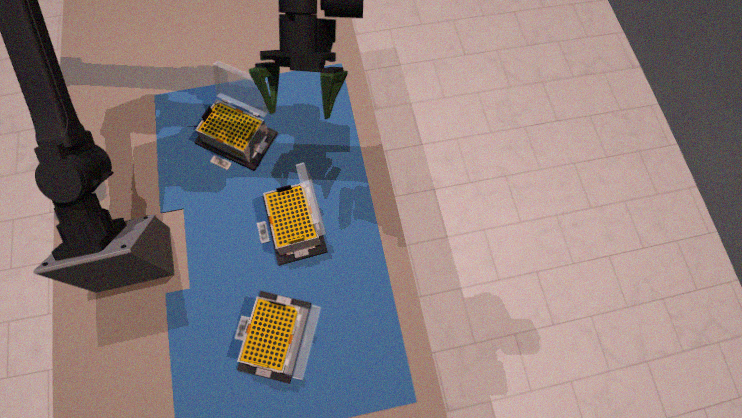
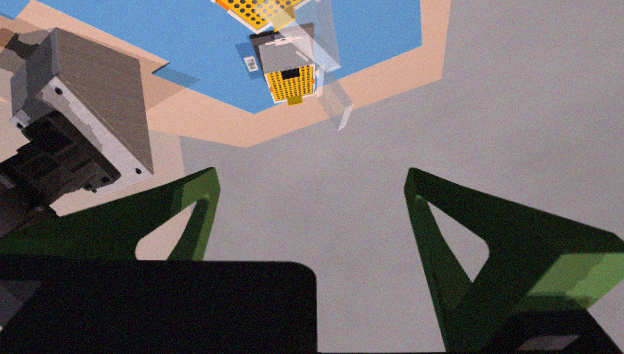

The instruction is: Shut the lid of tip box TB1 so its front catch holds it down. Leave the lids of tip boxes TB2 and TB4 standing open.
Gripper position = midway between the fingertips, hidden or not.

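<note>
Image 1: my gripper (image 1: 299,116). Image 2: gripper (image 2: 312,178) too.
</note>
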